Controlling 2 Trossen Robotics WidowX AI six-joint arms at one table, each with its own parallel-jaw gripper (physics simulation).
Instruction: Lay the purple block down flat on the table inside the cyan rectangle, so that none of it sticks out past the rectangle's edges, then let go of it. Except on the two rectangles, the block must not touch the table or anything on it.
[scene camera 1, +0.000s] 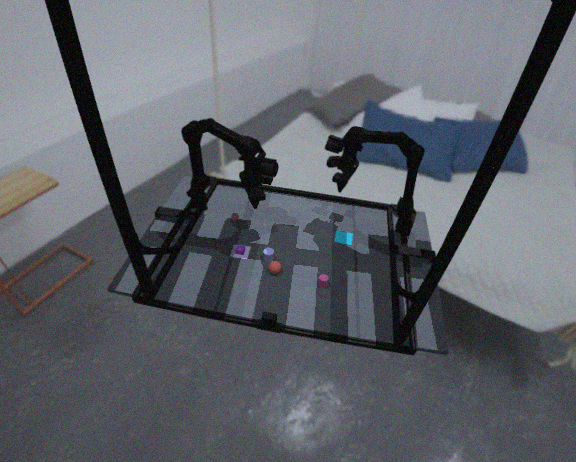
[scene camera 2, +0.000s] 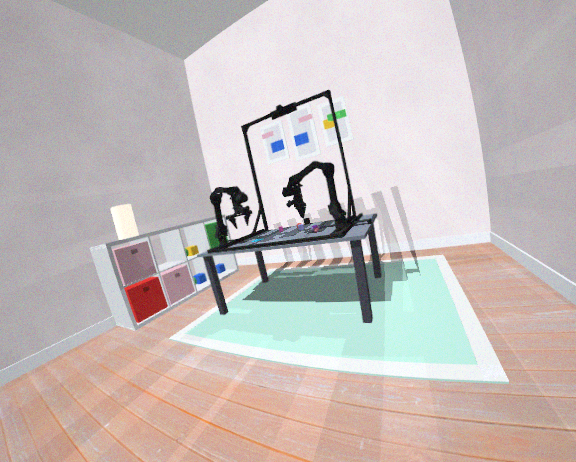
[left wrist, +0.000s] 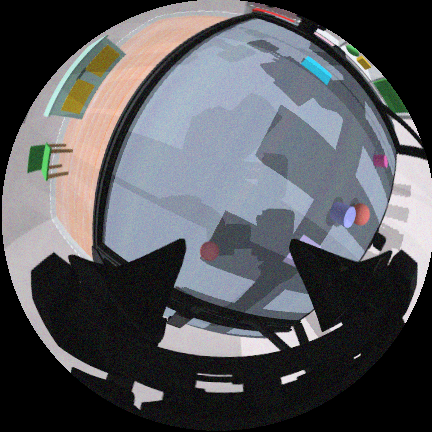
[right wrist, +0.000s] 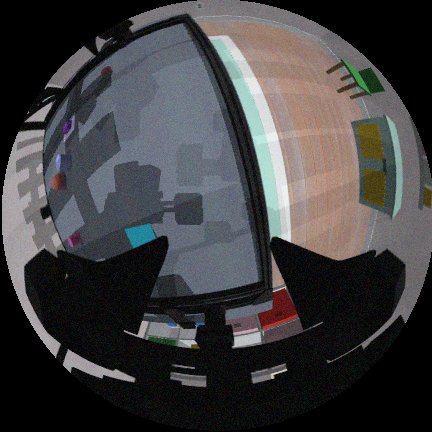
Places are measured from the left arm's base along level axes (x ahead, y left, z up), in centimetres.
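Where they show: left gripper, fingertip midpoint: (scene camera 1: 252, 202) (scene camera 2: 302, 217) (left wrist: 239, 244); right gripper, fingertip midpoint: (scene camera 1: 342, 186) (scene camera 2: 242, 227) (right wrist: 220, 241); left arm's base, link origin: (scene camera 1: 198, 203) (scene camera 2: 341, 226); right arm's base, link origin: (scene camera 1: 403, 229) (scene camera 2: 223, 244) (right wrist: 214, 309).
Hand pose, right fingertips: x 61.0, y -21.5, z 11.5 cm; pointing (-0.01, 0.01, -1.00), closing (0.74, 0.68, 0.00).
Things, the pixels of their top centre, and the offset from my right fingertips. "*": a spot on its surface instead.
- small purple block, top centre: (scene camera 1: 240, 248) (right wrist: 64, 126) dx -50.4, dy -12.1, dz -11.5 cm
- pale lilac rectangle, surface spot: (scene camera 1: 246, 255) * dx -48.8, dy -14.9, dz -13.3 cm
- flat cyan rectangle, surface spot: (right wrist: 140, 235) (left wrist: 315, 70) (scene camera 1: 340, 236) (scene camera 2: 258, 240) * dx -7.4, dy -16.6, dz -13.3 cm
- lavender cylinder, top centre: (left wrist: 349, 216) (right wrist: 57, 161) (scene camera 1: 268, 251) dx -40.8, dy -19.0, dz -9.3 cm
- orange-red ball, top centre: (left wrist: 367, 217) (scene camera 1: 275, 262) (right wrist: 51, 183) dx -40.8, dy -26.1, dz -8.4 cm
- magenta cylinder, top centre: (scene camera 1: 323, 277) (left wrist: 385, 160) (right wrist: 69, 242) dx -25.9, dy -37.7, dz -9.3 cm
- small dark red ball, top centre: (left wrist: 208, 256) (scene camera 1: 234, 213) dx -47.5, dy +7.6, dz -10.1 cm
The small purple block (scene camera 1: 240, 249) (scene camera 2: 315, 228) (right wrist: 67, 126) rests on the pale lilac rectangle (scene camera 1: 246, 255) (left wrist: 309, 244), left of centre in scene camera 1. In the left wrist view the block is hidden behind a finger. The flat cyan rectangle (scene camera 1: 343, 237) (scene camera 2: 256, 240) (left wrist: 317, 70) (right wrist: 140, 235) bears no block. My left gripper (scene camera 1: 255, 200) (scene camera 2: 304, 217) (left wrist: 239, 244) is open and empty, above the table beyond the block. My right gripper (scene camera 1: 339, 185) (scene camera 2: 240, 223) (right wrist: 220, 241) is open and empty, higher above the table's far side, beyond the cyan rectangle.
A lavender cylinder (scene camera 1: 268, 255) (left wrist: 343, 214) stands right of the block, with an orange-red ball (scene camera 1: 275, 267) (right wrist: 58, 181) close by. A magenta cylinder (scene camera 1: 323, 280) (left wrist: 380, 160) stands nearer the front. A small dark red ball (scene camera 1: 235, 216) (left wrist: 209, 251) lies behind the block. Black posts rise at the front corners.
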